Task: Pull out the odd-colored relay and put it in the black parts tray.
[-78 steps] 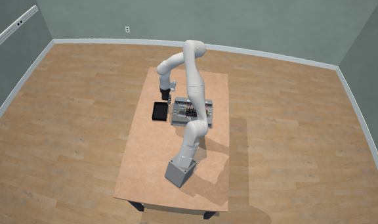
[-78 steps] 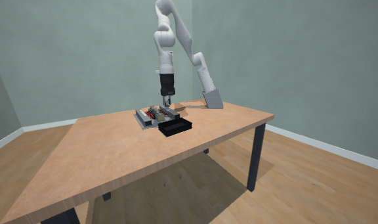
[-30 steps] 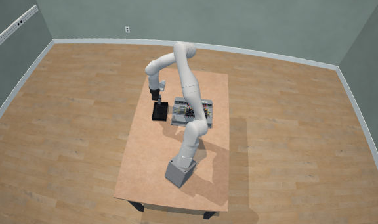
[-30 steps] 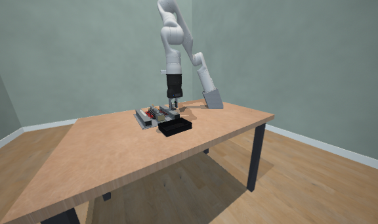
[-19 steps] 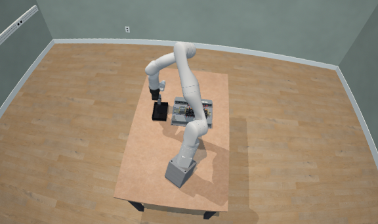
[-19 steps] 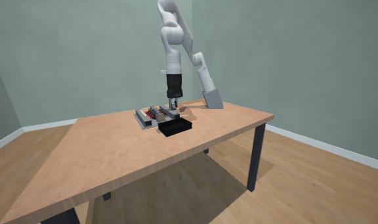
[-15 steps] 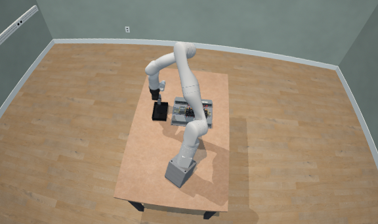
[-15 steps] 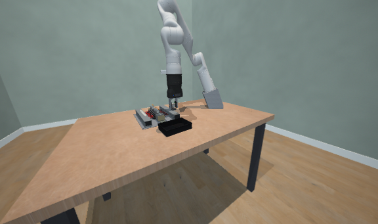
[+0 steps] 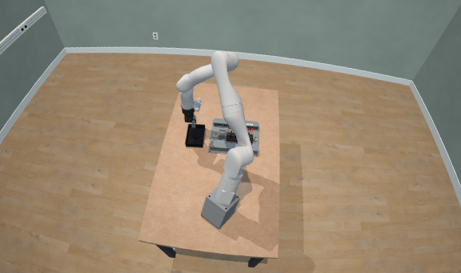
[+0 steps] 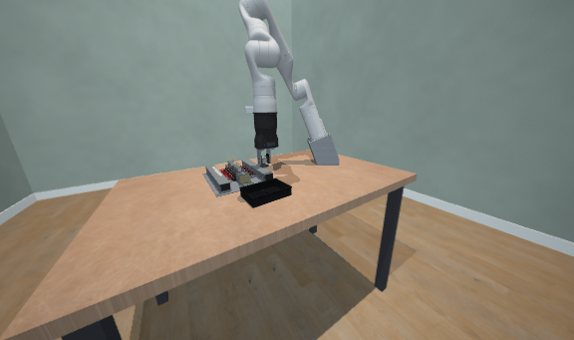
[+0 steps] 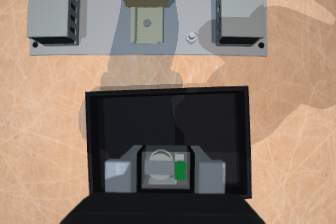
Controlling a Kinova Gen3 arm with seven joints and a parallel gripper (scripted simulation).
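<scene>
Now: hand 130 mm above the black parts tray. From my hand the other things lie so: relay panel: 260 mm to the right, 120 mm below, 10 mm ahead.
</scene>
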